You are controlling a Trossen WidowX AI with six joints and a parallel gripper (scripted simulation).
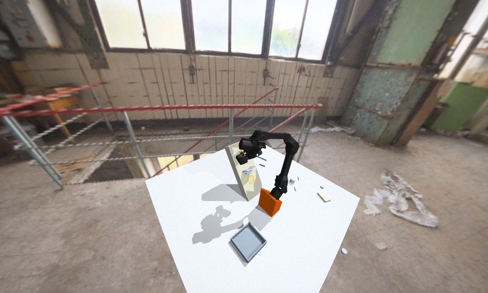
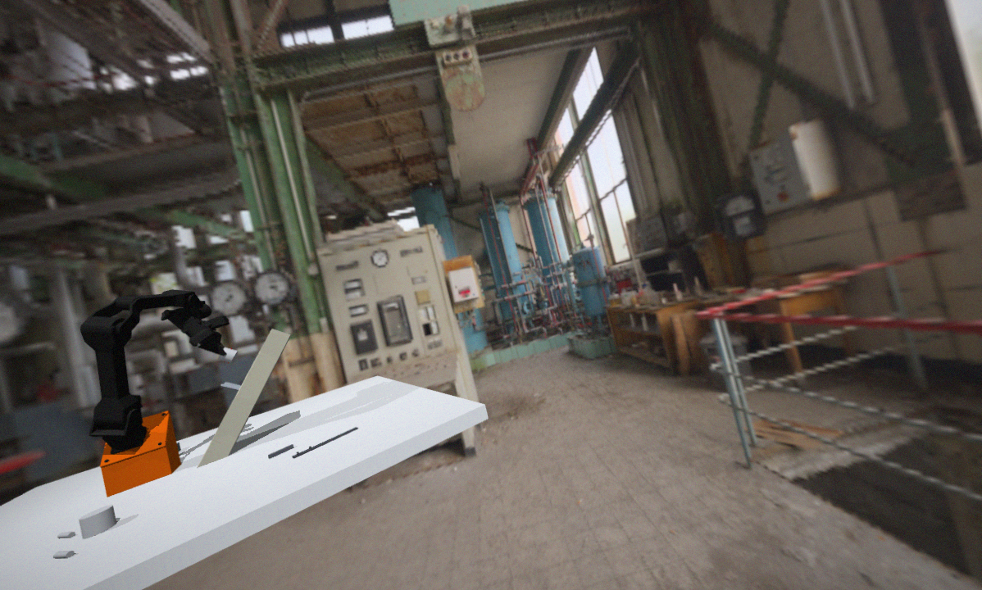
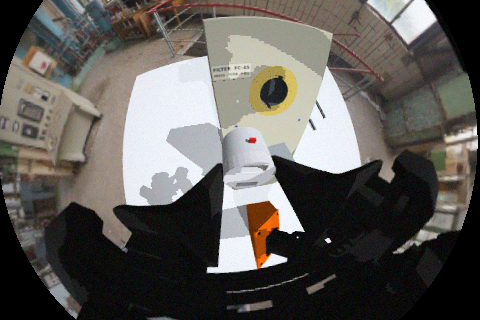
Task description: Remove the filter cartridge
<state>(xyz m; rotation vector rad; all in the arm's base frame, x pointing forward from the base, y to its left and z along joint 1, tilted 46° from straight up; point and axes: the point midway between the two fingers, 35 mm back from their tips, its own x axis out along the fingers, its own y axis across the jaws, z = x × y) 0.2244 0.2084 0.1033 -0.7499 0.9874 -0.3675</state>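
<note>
My gripper tip is 320 mm past the grey tray, 210 mm to the right of it and 310 mm above it. Round my gripper tip: cream block: 450 mm behind, 500 mm to the right, 310 mm below.
</note>
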